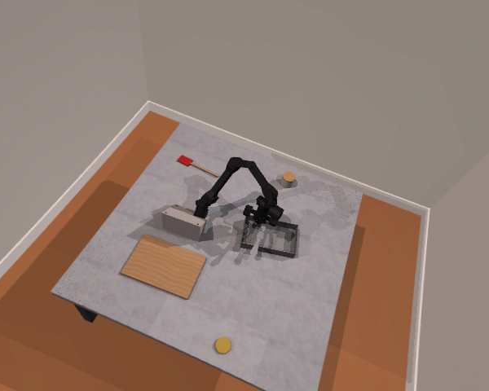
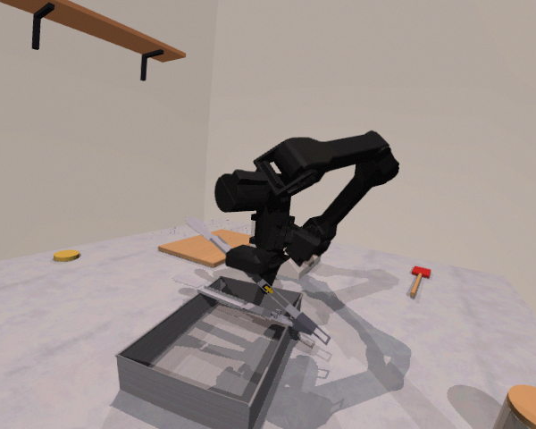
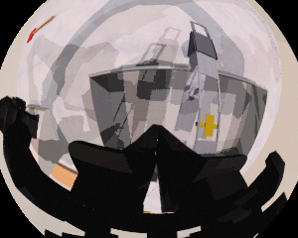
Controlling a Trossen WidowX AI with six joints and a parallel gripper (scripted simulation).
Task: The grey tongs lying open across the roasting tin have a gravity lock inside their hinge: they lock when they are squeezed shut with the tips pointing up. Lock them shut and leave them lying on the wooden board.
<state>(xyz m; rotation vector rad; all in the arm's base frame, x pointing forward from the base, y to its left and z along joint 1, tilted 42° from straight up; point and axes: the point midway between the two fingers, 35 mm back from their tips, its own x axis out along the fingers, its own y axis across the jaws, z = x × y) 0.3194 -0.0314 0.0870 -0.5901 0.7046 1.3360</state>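
Right now my gripper tip is 80 mm short of the roasting tin, 30 mm to the left of it and 50 mm above it. From my gripper tip the other things lie so: yellow disc (30 mm behind, 650 mm to the right, 70 mm below); then wooden board (410 mm behind, 350 mm to the right, 70 mm below); then cork-lidded jar (120 mm ahead, 400 mm to the left, 40 mm below).
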